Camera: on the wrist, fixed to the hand. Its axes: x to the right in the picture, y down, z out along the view.
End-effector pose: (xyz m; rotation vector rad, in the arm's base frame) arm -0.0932 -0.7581 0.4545 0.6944 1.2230 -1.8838
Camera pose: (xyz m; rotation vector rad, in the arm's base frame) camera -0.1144 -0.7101 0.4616 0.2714 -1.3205 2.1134
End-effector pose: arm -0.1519 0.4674 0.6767 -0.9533 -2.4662 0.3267
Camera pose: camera -0.1444 0.4397 0.7212 1.1151 -2.2401 -0.1392
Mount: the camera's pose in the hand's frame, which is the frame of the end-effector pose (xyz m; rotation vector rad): -0.0085 -0.0328 -0.0407 0.1343 0.1080 -1.6251
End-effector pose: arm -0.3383 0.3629 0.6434 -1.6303 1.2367 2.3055
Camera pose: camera -0.2880 0.3627 0.6268 -1.6090 -0.1468 1.0325
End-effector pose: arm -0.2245 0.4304 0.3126 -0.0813 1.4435 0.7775
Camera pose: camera -0.2416 0.3818 0.3004 -1.0452 1.0462 -0.6654
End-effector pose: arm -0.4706 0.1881 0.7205 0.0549 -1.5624 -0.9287
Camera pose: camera -0.4490 0.1494 0.6915 1.6121 -1.2609 -1.9418
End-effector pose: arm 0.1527 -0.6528 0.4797 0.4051 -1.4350 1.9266
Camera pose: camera 0.1873 -0.6130 0.4840 1.0597 -0.4389 0.6412
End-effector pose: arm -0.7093 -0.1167 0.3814 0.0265 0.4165 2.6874
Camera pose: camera -0.6917 -0.1033 0.3333 -0.2881 0.3755 1.0603
